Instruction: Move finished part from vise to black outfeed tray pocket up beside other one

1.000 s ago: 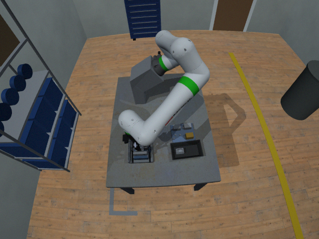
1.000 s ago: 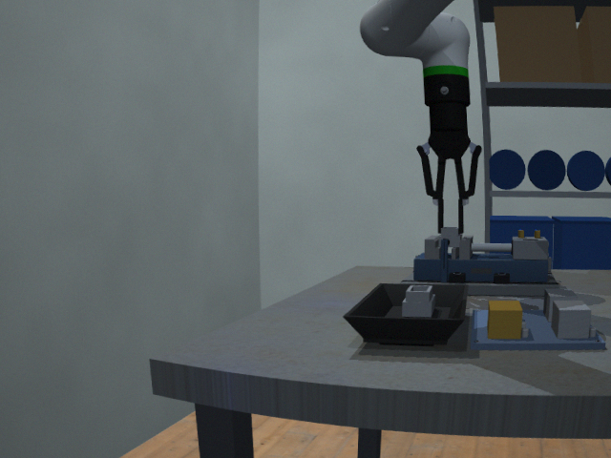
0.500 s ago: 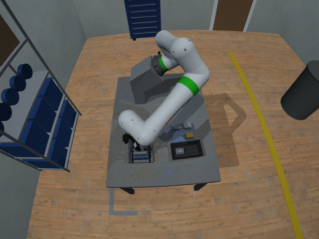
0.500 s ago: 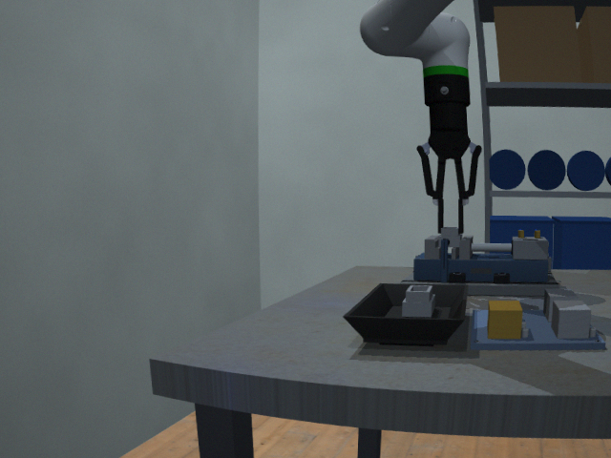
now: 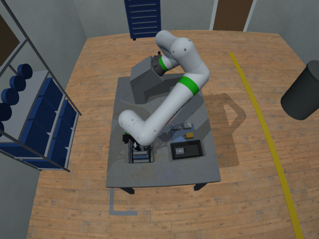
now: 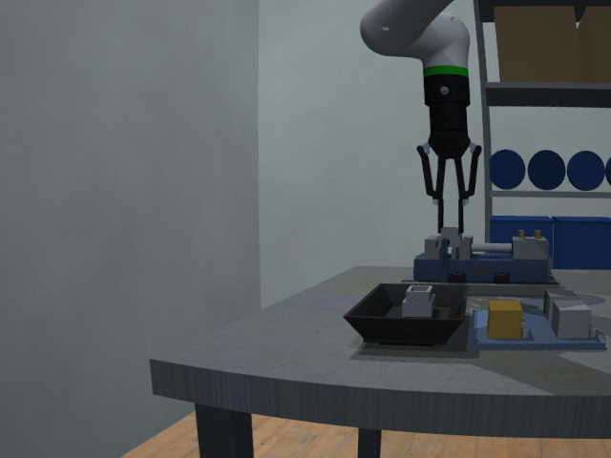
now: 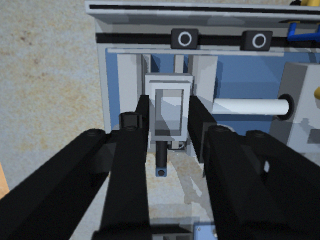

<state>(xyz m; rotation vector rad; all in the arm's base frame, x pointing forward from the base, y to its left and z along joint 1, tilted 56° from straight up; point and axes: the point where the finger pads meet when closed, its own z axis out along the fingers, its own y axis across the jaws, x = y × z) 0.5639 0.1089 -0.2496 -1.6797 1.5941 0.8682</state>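
Now: the pocketed block 4 cm below my hand. Also, from my hand: yellow block (39 cm to the left, 13 cm behind, 11 cm below); then blue fixture plate (34 cm to the left, 16 cm behind, 13 cm below).
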